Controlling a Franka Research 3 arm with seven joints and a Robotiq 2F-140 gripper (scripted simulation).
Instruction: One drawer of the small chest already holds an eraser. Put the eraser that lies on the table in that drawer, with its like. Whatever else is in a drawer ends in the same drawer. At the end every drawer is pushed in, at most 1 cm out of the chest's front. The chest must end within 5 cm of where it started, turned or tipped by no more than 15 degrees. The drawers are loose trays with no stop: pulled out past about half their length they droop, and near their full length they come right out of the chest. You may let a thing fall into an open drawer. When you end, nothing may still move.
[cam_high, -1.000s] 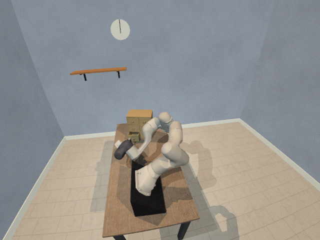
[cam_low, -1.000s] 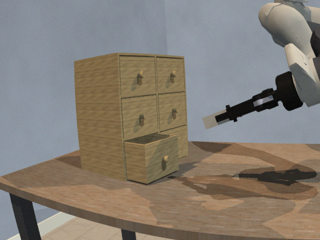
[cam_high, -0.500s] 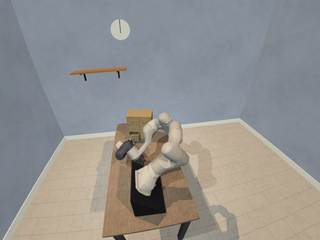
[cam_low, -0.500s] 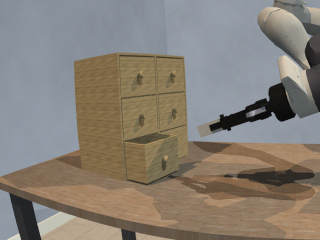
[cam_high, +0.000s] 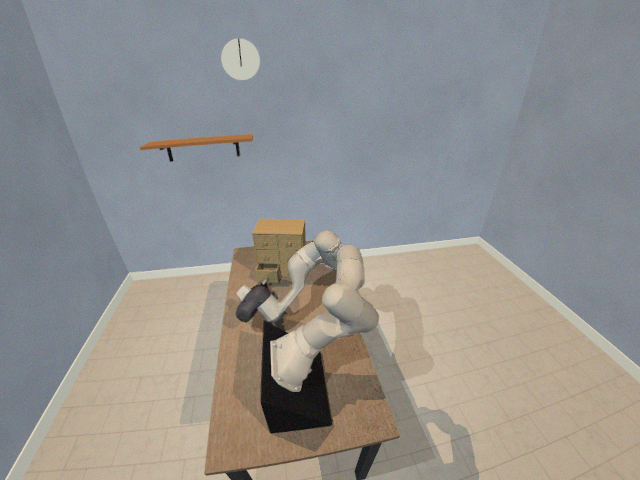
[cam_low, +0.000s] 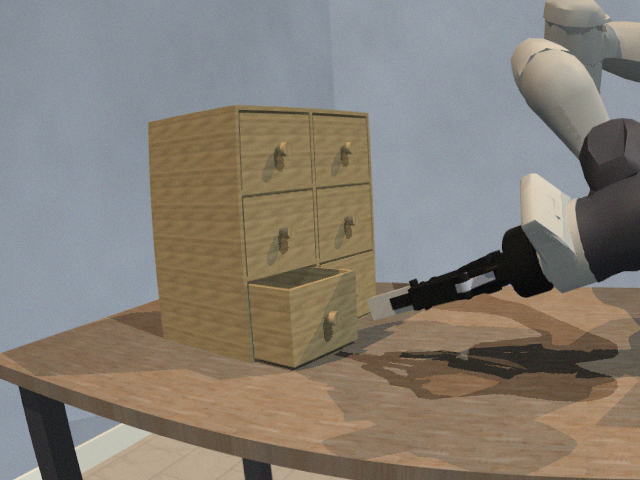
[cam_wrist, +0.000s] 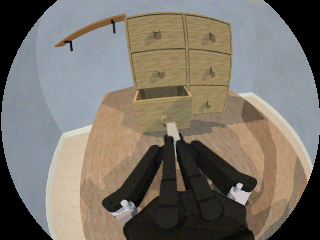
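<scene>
My hand is 15 cm short of the blue eraser, 4 cm to the left of it and 7 cm above it.
</scene>
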